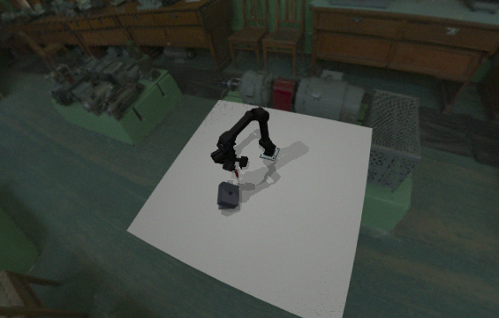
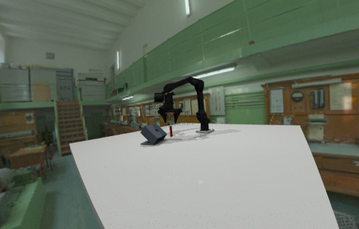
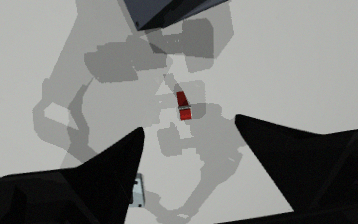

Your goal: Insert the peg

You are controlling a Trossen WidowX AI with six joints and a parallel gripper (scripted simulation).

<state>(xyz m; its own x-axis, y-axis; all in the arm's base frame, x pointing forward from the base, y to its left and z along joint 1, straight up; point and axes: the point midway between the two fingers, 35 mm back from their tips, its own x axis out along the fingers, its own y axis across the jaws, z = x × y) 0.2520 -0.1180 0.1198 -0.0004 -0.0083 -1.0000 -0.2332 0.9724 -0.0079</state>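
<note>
The red square peg lies 4 cm below my gripper tip. Also, from my gripper tip: sloped dark grey panel (16 cm ahead, 4 cm to the left, 4 cm below).
</note>
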